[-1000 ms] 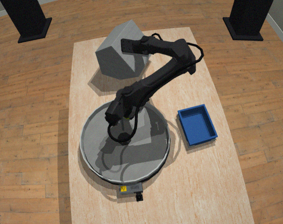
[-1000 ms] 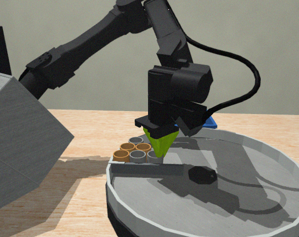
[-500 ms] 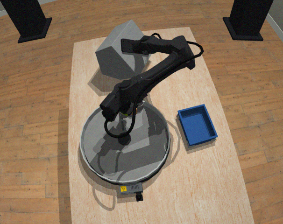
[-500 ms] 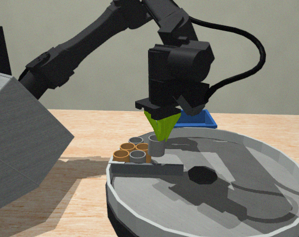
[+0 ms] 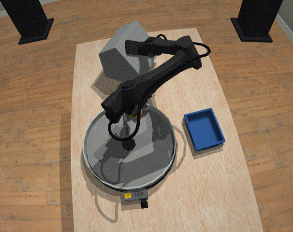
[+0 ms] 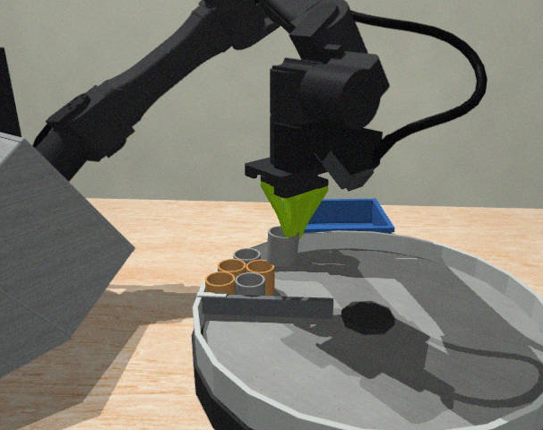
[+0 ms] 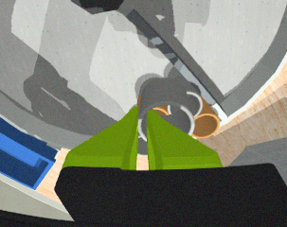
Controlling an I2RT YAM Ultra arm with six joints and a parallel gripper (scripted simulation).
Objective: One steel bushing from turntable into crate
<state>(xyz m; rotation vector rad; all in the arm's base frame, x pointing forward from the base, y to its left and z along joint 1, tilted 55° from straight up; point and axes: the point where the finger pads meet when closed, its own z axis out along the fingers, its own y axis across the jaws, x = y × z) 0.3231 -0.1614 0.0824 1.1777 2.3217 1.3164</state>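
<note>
Now: hand 4 cm short of the blue crate, 33 cm to the right of it and 13 cm above it. Round my hand: round grey turntable 11 cm ahead, 2 cm to the right, 11 cm below.
</note>
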